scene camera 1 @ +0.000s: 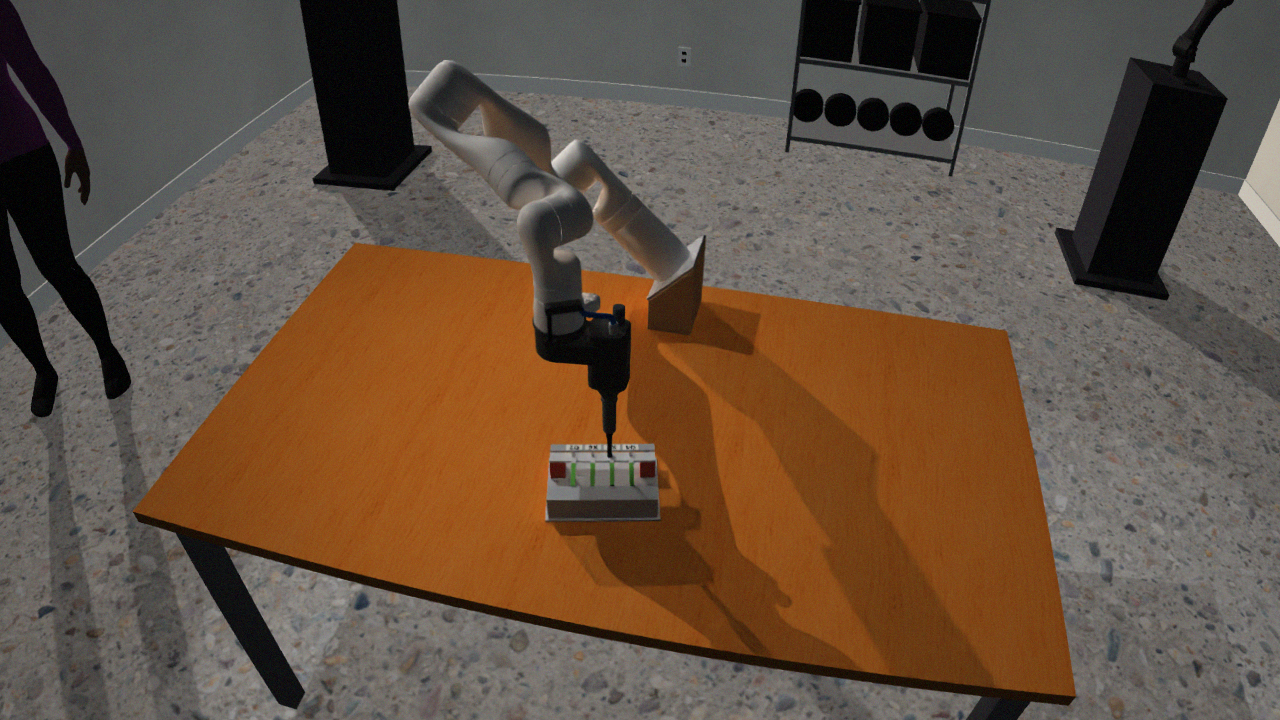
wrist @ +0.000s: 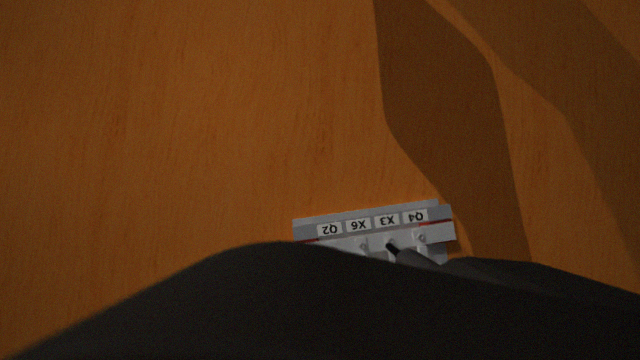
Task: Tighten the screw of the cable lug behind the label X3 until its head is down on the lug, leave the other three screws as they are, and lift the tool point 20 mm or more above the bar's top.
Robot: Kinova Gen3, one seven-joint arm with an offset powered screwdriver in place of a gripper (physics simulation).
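Frame: origin at the arm's base, x ahead, y left, z up, level; centimetres.
Seen in the pictures: hand, tool point: [scene camera 1: 609, 457] [wrist: 388, 245]; arm's base, link origin: [scene camera 1: 673, 266].
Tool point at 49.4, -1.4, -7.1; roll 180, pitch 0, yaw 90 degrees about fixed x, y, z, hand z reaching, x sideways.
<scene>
Pixels of each thing's top centre, then the offset from my tool point to it, as dx, dy, dz. "*": a spot on its surface instead. Level surfaces: height alone.
- label X3, top centre: [wrist: 387, 220] -2.7, -0.3, -0.3
- Q4, surface spot: [wrist: 415, 216] * -3.4, +2.8, -0.3
- X3 screw, top centre: [wrist: 391, 241] -0.5, +0.3, +0.2
- Q4 screw, top centre: [wrist: 421, 237] -1.3, +3.4, +0.4
- X6 screw, top centre: [wrist: 362, 246] +0.2, -2.8, +0.5
- Q2, surface spot: [wrist: 329, 229] * -1.1, -6.5, -0.3
- grey terminal block, surface spot: [scene camera 1: 601, 507] * +9.8, +1.0, -1.5
- orange table, surface height: dz -4.5
The black screwdriver, my gripper [scene camera 1: 610, 454] [wrist: 389, 245], has no fingers; its thin bit points down at the bar. The label X3 [wrist: 386, 220] is third in the row, between X6 [wrist: 358, 224] and Q4 [wrist: 415, 216]. In the wrist view the bit's tip is right beside or over the X3 screw [wrist: 391, 241], which shows small and pale; whether they touch, and how high its head stands, I cannot tell. The Q4 screw [wrist: 421, 237] and the X6 screw [wrist: 364, 246] are apart from the bit. The screw at Q2 [wrist: 329, 229] is hidden behind the tool body.
The grey terminal block [scene camera 1: 601, 507] stands on the orange table [scene camera 1: 402, 402], with red blocks [scene camera 1: 557, 469] [scene camera 1: 647, 468] at both ends and green strips between them. The arm's wedge-shaped base [scene camera 1: 673, 308] stands at the table's back. Arm shadows fall across the table's right side.
</scene>
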